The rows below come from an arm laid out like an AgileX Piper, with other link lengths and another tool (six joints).
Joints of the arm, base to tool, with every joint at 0 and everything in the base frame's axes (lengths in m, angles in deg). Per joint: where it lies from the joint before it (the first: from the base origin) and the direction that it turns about. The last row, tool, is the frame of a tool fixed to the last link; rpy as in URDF.
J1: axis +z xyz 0 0 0.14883
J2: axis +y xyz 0 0 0
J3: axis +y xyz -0.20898 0 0.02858
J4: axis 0.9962 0 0.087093 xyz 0.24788 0 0.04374
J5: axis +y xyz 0 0 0
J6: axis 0.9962 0 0.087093 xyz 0.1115 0 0.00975
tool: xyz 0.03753 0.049 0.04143 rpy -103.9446 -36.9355 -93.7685
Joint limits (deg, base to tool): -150..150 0..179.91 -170..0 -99.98..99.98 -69.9..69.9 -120..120
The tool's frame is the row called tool.
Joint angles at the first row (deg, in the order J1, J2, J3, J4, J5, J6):
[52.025, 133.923, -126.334, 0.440, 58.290, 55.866]
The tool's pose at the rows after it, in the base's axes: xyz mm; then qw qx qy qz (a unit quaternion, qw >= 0):
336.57 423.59 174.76 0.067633 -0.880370 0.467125 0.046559
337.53 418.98 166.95 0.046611 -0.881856 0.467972 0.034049
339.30 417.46 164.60 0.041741 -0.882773 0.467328 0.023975
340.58 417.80 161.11 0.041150 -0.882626 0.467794 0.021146
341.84 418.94 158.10 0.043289 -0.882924 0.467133 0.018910
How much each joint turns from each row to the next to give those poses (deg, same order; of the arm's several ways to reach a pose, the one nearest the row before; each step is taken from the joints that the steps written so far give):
[0.001, 0.656, 0.000, -0.440, 2.585, 0.663]
[0.000, 0.486, -0.001, -1.874, 1.644, 0.086]
[-0.001, 0.248, 0.006, -1.241, 0.092, -0.001]
[0.000, 0.484, -0.007, -0.385, -0.460, 0.133]
[0.000, 0.493, 0.004, -0.217, -0.786, -0.001]

